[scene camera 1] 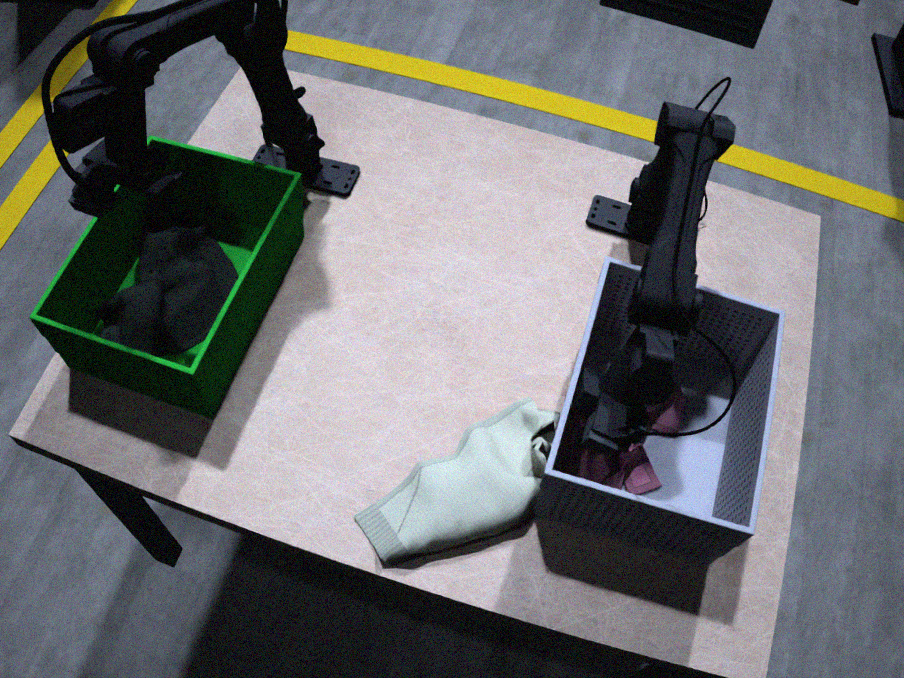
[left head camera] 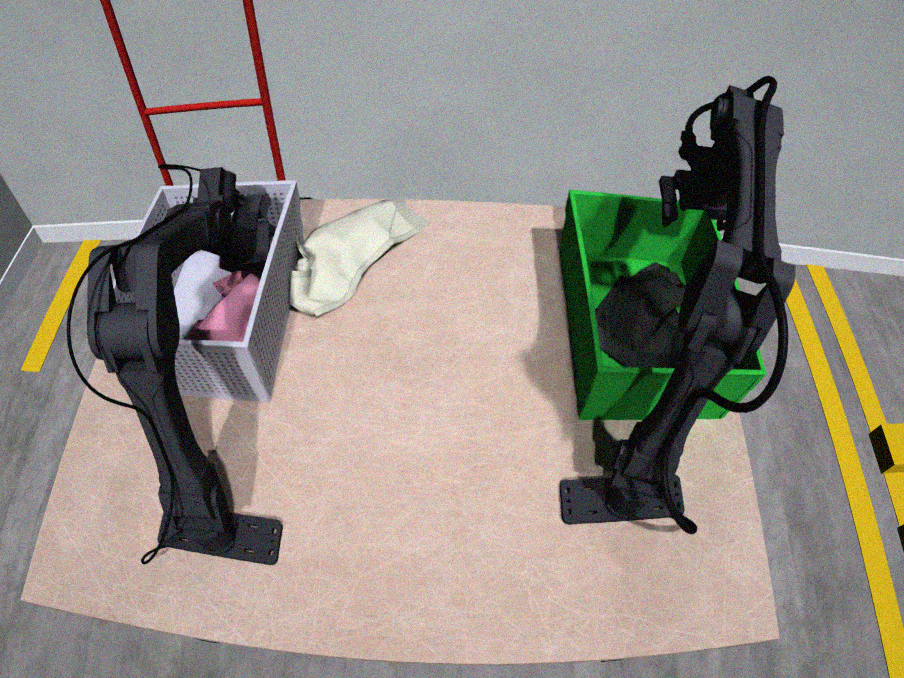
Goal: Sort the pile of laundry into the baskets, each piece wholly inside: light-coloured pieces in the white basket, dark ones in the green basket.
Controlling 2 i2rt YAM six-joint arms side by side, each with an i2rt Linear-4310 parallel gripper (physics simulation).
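A cream garment with a ribbed cuff (left head camera: 343,259) (scene camera 1: 467,488) lies on the table, its near end bunched against the outside wall of the white basket (left head camera: 271,343) (scene camera 1: 635,521). A pink piece (left head camera: 235,306) (scene camera 1: 642,474) lies inside that basket. My left gripper (left head camera: 244,255) (scene camera 1: 607,437) is shut, low inside the white basket by the wall facing the garment; its tips are partly hidden and no cloth shows between them. Dark laundry (left head camera: 638,317) (scene camera 1: 178,291) lies in the green basket (left head camera: 574,291) (scene camera 1: 255,313). My right gripper (left head camera: 693,211) (scene camera 1: 131,186) is open above that basket's edge.
Both baskets stand on the pinkish table (left head camera: 430,408) (scene camera 1: 408,306), one at each side. Their tall walls rise beside the garment and under both arms. A red frame (left head camera: 204,106) stands beyond the table's far edge in the left head camera.
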